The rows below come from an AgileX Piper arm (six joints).
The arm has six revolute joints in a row. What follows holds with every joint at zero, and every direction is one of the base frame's.
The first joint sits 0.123 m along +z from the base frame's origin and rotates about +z.
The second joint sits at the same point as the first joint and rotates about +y.
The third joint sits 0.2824 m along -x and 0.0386 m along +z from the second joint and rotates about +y.
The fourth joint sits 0.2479 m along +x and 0.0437 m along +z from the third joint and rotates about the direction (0.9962, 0, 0.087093).
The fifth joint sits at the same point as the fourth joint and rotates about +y.
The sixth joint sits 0.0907 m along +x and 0.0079 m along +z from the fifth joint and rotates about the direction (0.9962, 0, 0.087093).
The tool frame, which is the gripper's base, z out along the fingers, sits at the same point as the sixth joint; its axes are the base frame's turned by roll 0, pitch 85 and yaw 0 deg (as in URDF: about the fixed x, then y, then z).
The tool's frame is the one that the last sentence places.
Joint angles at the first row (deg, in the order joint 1, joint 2, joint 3, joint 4, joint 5, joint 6):
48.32, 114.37, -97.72, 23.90, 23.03, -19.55
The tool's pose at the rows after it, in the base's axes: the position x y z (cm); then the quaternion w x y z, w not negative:
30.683, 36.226, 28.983, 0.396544, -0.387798, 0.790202, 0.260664
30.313, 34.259, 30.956, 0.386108, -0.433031, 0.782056, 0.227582
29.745, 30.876, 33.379, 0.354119, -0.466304, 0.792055, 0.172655
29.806, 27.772, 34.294, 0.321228, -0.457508, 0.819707, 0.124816
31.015, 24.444, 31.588, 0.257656, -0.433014, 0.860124, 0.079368
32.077, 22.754, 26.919, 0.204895, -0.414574, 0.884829, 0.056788
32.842, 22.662, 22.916, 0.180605, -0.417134, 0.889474, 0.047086
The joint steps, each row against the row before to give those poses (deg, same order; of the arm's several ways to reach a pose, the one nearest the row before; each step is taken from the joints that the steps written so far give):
-0.43, -0.50, -0.29, -0.42, 1.83, -1.20
-1.46, -3.48, -0.06, -3.35, 6.88, -2.92
-2.24, -4.89, -0.11, -7.00, 10.96, 0.91
-2.46, -3.11, 0.80, -5.84, 7.52, 3.51
-4.25, -0.45, 4.89, -3.24, 4.27, 1.85
-2.69, 2.20, 6.43, -1.02, -1.97, 0.66
-0.65, 3.63, 3.55, -0.29, -4.17, -0.81

